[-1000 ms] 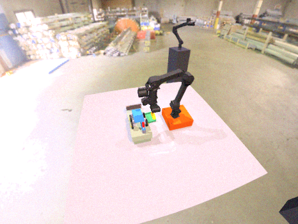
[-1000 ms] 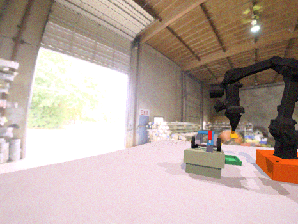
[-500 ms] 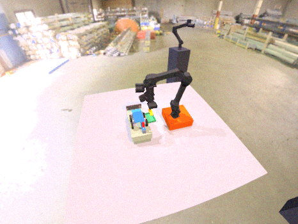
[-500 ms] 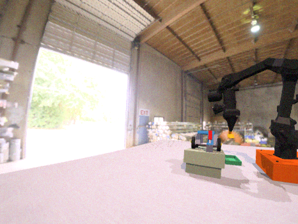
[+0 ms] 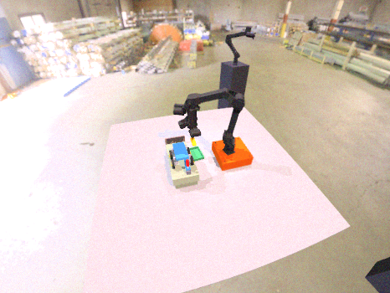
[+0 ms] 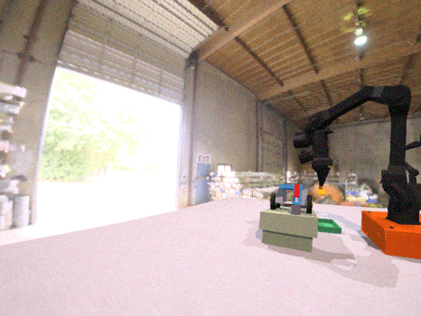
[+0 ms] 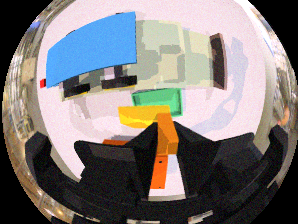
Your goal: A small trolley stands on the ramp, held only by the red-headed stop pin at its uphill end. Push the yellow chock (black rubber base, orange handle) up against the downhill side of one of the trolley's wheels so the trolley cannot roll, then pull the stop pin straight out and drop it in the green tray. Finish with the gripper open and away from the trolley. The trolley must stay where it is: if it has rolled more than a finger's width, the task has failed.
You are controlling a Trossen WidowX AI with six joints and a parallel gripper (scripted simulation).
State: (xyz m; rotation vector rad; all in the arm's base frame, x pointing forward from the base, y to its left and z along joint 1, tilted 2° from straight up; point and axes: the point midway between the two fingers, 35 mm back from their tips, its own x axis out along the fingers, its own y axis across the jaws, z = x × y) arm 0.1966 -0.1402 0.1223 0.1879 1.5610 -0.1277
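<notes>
Now: gripper tip 12 cm short of the red-headed stop pin, 19 cm to the right of it and 2 cm above it. From my gripper tip the other things lie so: yellow chock 1 cm ahead, 2 cm to the left, 1 cm below; then green tray 2 cm behind, 1 cm to the left, 16 cm below; then blue-topped trolley 12 cm ahead, 9 cm to the left, 4 cm below.
</notes>
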